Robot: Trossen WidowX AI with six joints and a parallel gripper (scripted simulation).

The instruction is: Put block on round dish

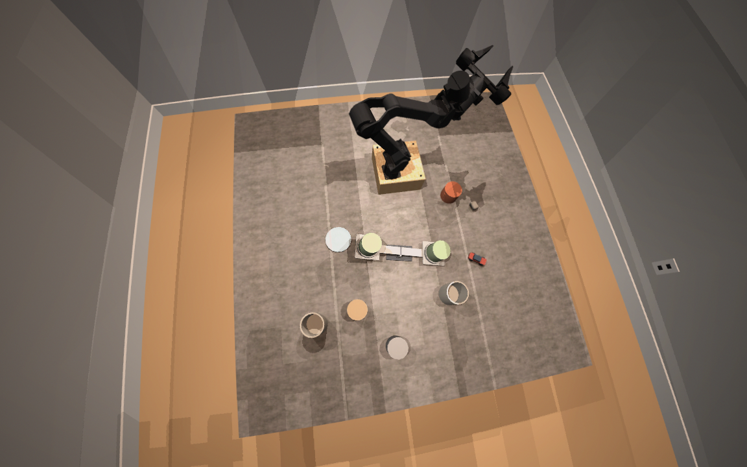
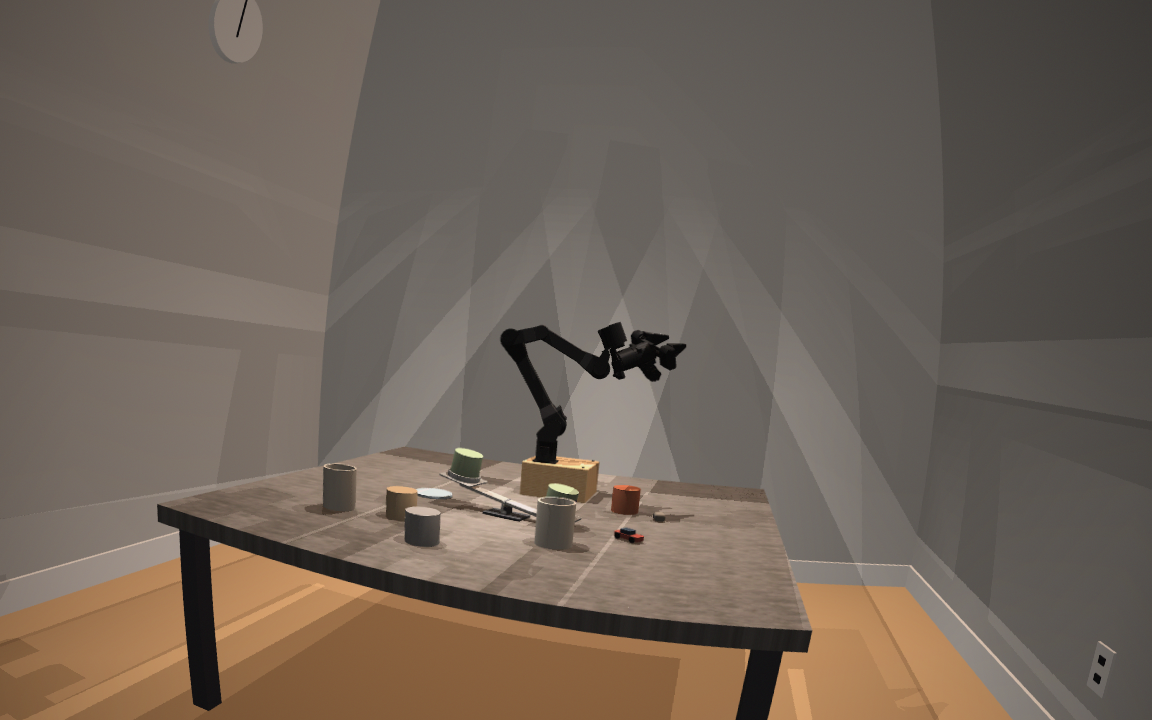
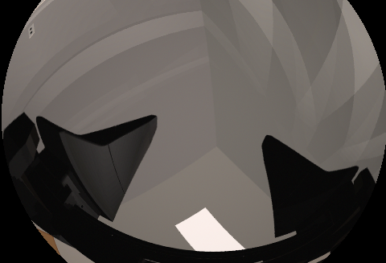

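The grey block lies 46 cm ahead of my gripper tip, 42 cm below it and 24 cm to the right of it. The rest, counted from my gripper tip: red toy car 52 cm ahead, 44 cm below, 7 cm to the right; small stone 45 cm below, 30 cm ahead; orange-red cylinder 42 cm below, 23 cm ahead, 11 cm to the right.
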